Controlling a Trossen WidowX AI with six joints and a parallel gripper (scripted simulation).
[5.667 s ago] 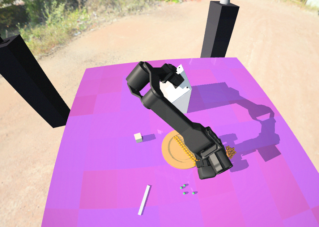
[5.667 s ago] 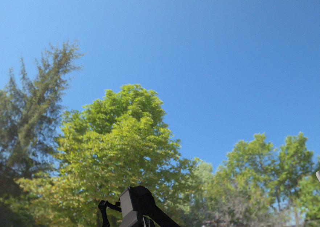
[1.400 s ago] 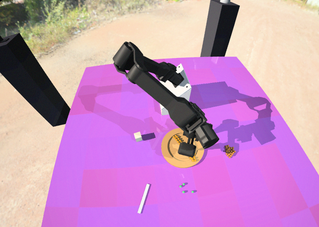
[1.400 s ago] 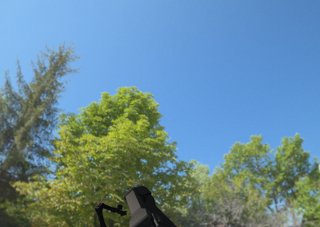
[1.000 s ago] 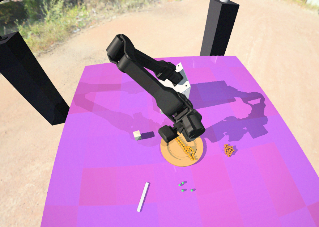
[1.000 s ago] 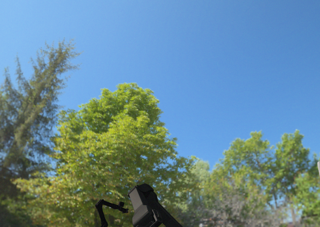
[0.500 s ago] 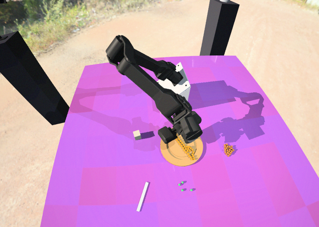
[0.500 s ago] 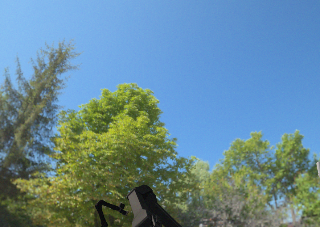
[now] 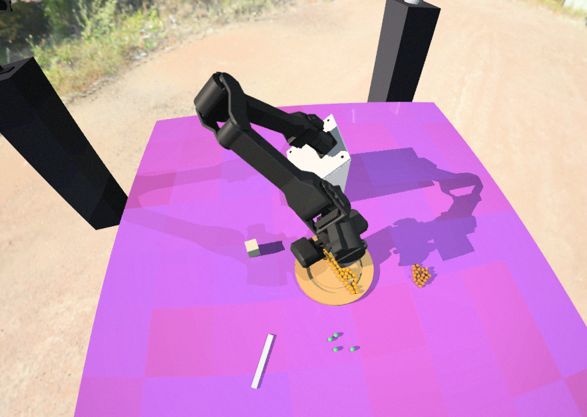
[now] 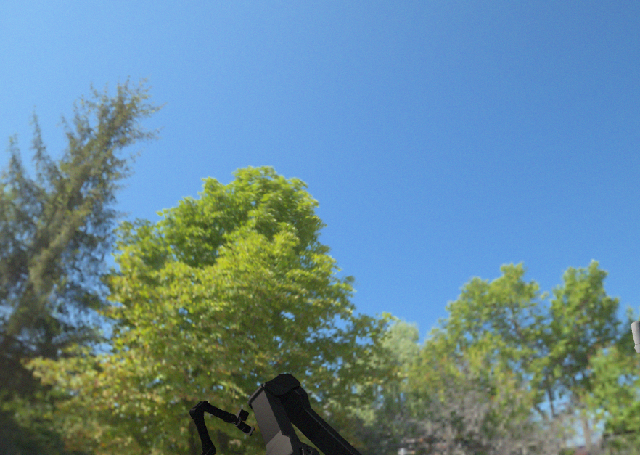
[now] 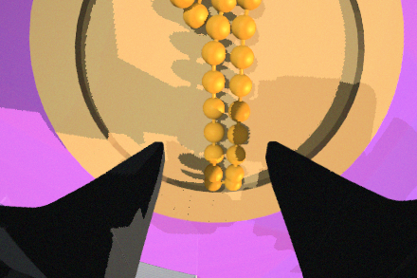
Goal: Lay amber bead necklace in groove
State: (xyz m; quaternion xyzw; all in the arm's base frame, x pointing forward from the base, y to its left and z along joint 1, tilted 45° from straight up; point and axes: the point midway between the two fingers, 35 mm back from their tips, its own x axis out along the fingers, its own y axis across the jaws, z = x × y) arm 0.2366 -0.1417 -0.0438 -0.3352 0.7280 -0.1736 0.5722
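My gripper tip is now 4 cm short of the round tan bead board, 1 cm to the right of it and 1 cm above it. From my gripper tip the other things lie so: small cream cube 18 cm to the right, 6 cm behind; white bar 22 cm to the right, 21 cm ahead, 2 cm below.
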